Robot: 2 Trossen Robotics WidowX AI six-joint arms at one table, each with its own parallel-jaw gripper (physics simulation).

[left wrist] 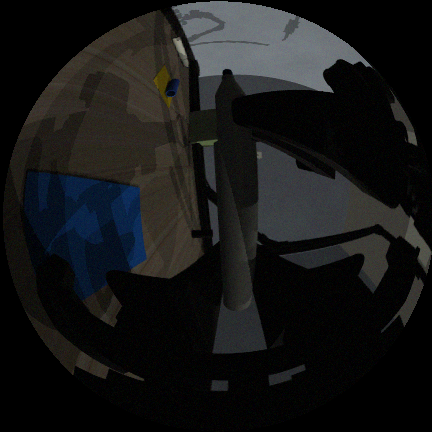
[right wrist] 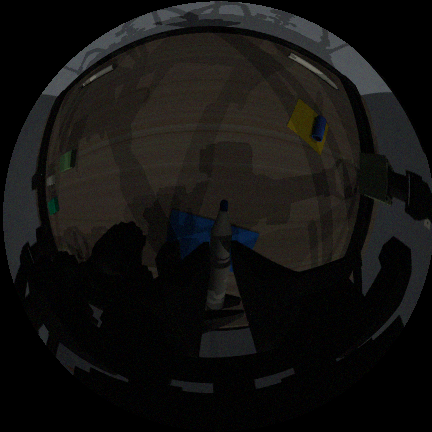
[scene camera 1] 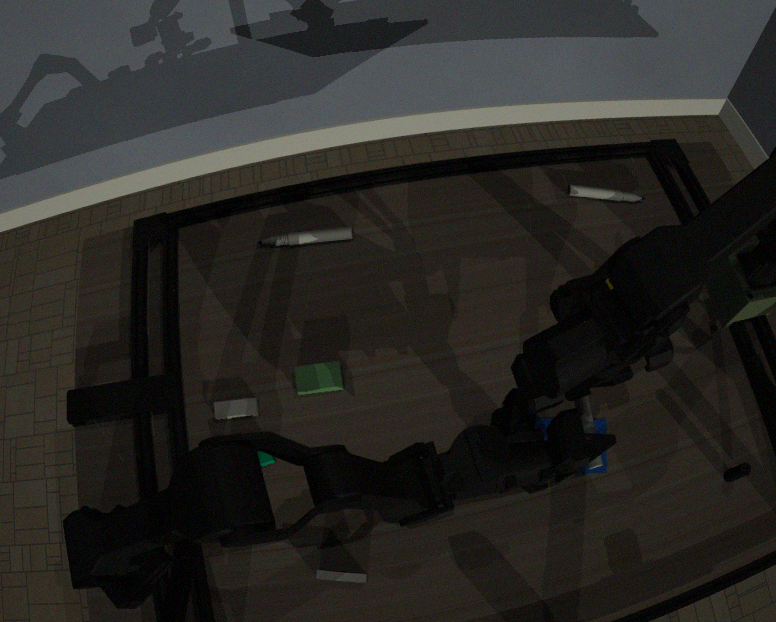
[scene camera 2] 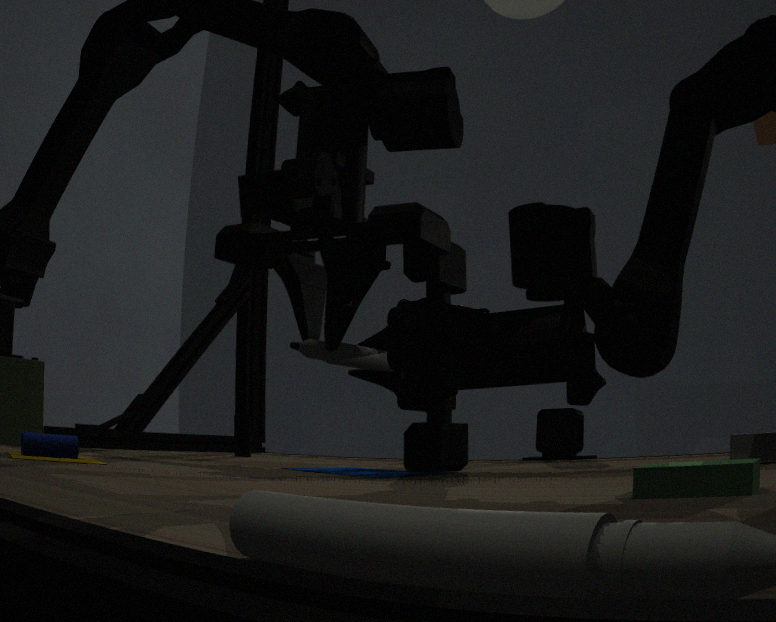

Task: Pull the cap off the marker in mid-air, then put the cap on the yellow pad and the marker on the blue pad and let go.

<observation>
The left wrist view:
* my left gripper: 234,245
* my right gripper: 231,117
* blue pad: 95,225
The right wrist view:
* my left gripper: 241,306
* my right gripper: 219,246
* blue pad: 189,230
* yellow pad: 302,120
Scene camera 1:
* my left gripper: 612,440
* my right gripper: 577,386
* light green block: 323,377
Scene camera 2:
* my left gripper: 351,362
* my right gripper: 320,350
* black cap: 242,423
</observation>
